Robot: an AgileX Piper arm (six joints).
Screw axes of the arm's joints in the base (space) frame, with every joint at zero. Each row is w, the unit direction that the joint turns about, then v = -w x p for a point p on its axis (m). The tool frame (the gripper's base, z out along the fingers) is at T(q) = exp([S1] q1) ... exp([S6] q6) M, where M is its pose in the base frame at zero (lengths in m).
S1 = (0, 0, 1, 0.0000, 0.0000, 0.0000)
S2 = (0, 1, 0, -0.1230, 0.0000, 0.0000)
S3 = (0, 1, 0, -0.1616, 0.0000, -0.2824)
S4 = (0.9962, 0, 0.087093, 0.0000, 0.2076, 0.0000)
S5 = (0, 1, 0, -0.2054, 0.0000, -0.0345)
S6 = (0.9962, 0, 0.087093, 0.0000, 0.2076, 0.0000)
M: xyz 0.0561 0.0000 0.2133 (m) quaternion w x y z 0.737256 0 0.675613 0
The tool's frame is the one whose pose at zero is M.
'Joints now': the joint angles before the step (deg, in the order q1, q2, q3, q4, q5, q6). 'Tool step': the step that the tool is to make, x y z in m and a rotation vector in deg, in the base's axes. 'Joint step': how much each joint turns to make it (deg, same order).
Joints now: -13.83 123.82 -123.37 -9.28 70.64 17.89
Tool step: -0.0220 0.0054 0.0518 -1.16 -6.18 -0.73
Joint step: 0.00 -6.41 -0.04 -0.01 0.29 0.78
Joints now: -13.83 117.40 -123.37 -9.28 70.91 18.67
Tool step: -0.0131 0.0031 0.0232 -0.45 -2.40 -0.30
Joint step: -0.01 -3.04 -0.03 0.00 0.67 0.22
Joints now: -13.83 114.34 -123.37 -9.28 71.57 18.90
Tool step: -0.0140 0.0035 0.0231 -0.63 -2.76 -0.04
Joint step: 0.00 -3.11 0.00 0.03 0.28 0.01
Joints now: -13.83 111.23 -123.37 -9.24 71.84 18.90
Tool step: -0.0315 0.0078 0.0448 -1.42 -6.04 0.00
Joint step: -0.01 -6.30 -0.02 0.06 0.12 0.00
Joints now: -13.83 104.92 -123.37 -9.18 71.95 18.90
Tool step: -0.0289 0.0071 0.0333 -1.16 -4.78 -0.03
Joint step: 0.00 -5.08 -0.02 0.00 0.19 0.00
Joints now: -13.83 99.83 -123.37 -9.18 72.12 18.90
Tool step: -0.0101 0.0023 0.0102 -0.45 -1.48 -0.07
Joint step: 0.00 -1.65 -0.01 -0.11 0.12 0.00
